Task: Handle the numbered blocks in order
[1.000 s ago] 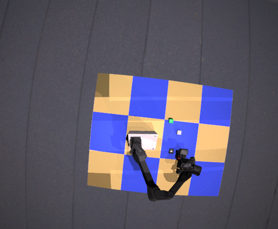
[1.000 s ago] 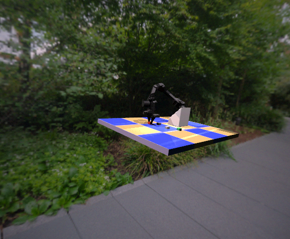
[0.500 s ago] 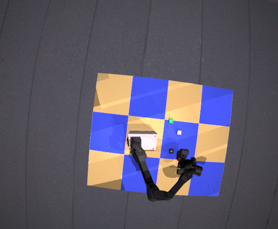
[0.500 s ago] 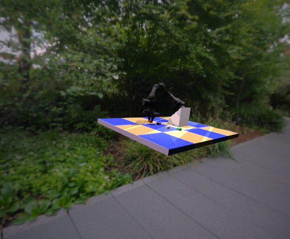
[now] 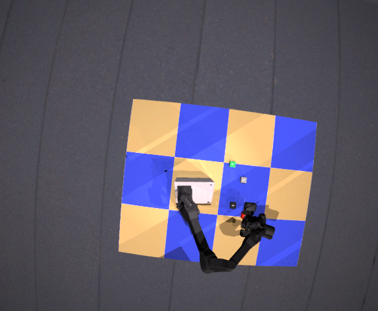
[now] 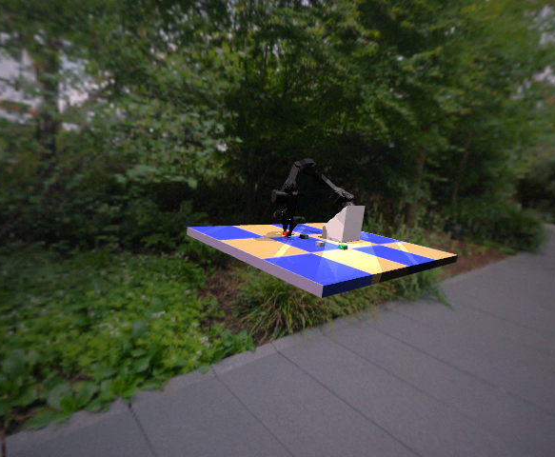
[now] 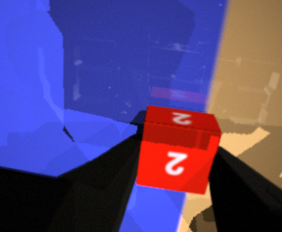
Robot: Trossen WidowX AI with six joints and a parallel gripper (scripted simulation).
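My gripper tip is now 1 cm past the grey block, 20 cm to the right of it and 1 cm above it. Round my gripper tip: black block 6 cm behind, 6 cm to the left, 1 cm below; red block right at my gripper tip; green block 7 cm behind, 29 cm to the left, 1 cm below.
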